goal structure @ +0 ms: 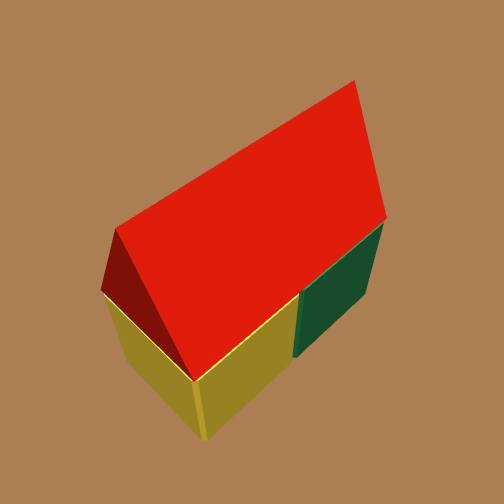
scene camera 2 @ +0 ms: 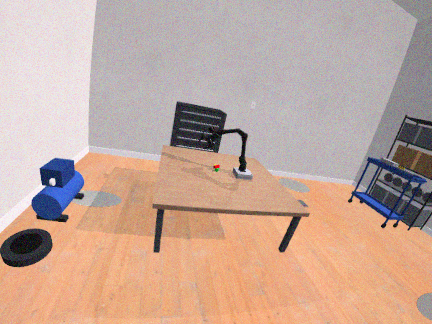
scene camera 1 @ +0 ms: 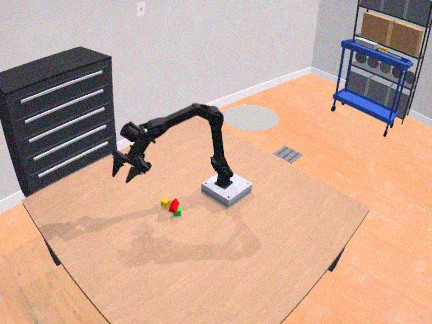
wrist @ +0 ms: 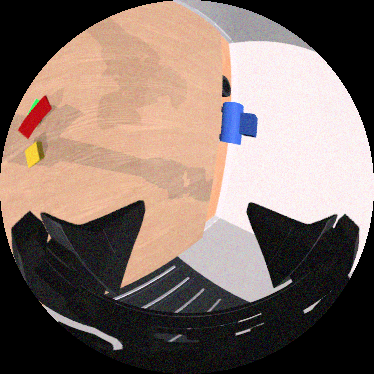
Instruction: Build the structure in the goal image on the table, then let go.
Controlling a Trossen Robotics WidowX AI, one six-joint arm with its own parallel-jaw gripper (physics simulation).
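Seen in the pictures: gripper, fingertip midpoint: (scene camera 2: 200,145) (scene camera 1: 119,179) (wrist: 198,207); arm's base, link origin: (scene camera 2: 241,170) (scene camera 1: 223,183).
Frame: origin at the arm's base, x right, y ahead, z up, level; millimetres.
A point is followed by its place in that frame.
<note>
A red block (scene camera 1: 174,205) @[x 73, y 266, z 1 mm] (scene camera 2: 216,166) @[x 70, y 266, z -5 mm] (wrist: 35,117) lies over a green block (scene camera 1: 177,212) @[x 58, y 265, z -32 mm] (scene camera 2: 217,170) @[x 50, y 253, z -41 mm] (wrist: 34,105), which it partly hides. The red block looks tilted in scene camera 1; whether its low end touches the table is too small to tell. A yellow cube (scene camera 1: 165,202) @[x 135, y 257, z -23 mm] (wrist: 34,154) @[x 150, y 253, z -23 mm] sits on the table (scene camera 1: 280,235) @[x -367, y 91, z -55 mm] (scene camera 2: 200,192) @[x -372, y 545, z -56 mm] (wrist: 165,100) @[x 91, y 561, z -56 mm] beside them, with a small gap. It does not show in scene camera 2. My gripper (scene camera 1: 122,178) @[x 230, y 429, z 156 mm] (scene camera 2: 206,142) @[x 230, y 429, z 156 mm] (wrist: 198,207) @[x 230, y 429, z 156 mm] is open and empty, well above the table and off to the side of the blocks.
The arm's pale base (scene camera 1: 227,192) @[x -52, y 45, z -1 mm] (scene camera 2: 242,173) @[x -66, y 24, z -4 mm] stands on the table near the blocks. A dark drawer cabinet (scene camera 1: 65,120) (scene camera 2: 197,125) stands behind the table, on the gripper's side. A blue cart (scene camera 1: 375,54) (scene camera 2: 397,170) and a blue compressor (scene camera 2: 57,195) (wrist: 231,123) stand away from the table.
</note>
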